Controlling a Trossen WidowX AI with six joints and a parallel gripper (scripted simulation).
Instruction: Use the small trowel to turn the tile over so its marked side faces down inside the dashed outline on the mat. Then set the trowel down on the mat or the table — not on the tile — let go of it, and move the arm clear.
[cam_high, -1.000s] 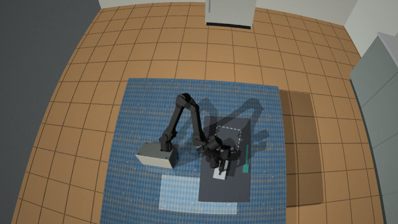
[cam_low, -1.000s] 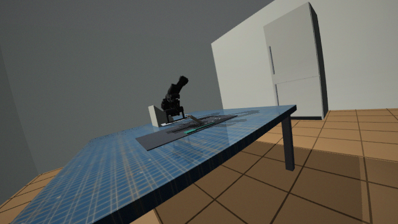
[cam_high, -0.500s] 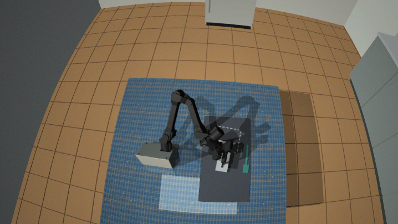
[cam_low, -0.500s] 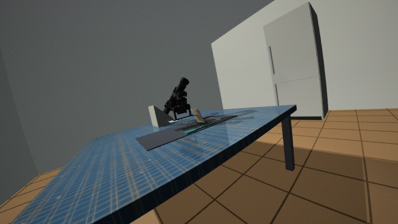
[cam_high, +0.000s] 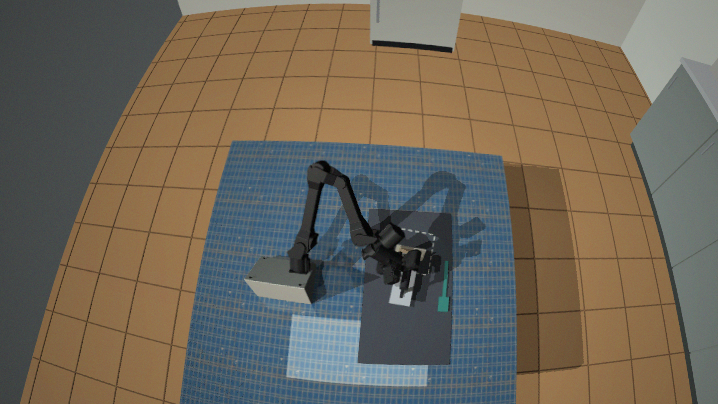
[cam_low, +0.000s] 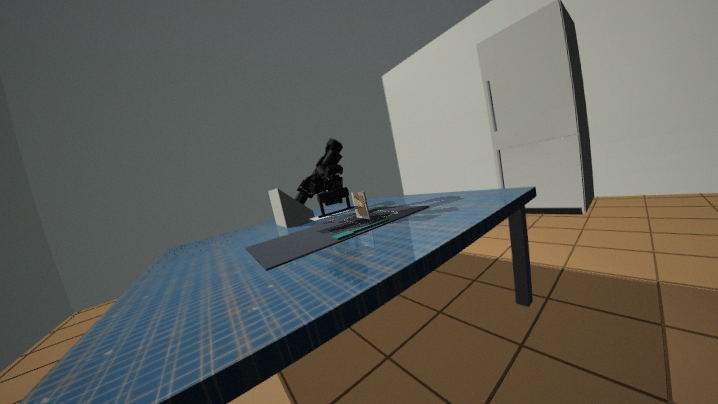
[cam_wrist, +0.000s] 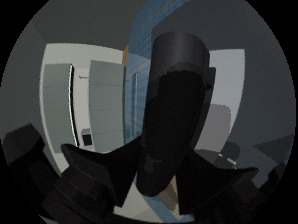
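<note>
The teal trowel is 13 cm ahead of my gripper tip, 4 cm to the right of it and 10 cm below it. From my gripper tip the other things lie so: white tile 1 cm behind, 9 cm to the left, 4 cm below.
</note>
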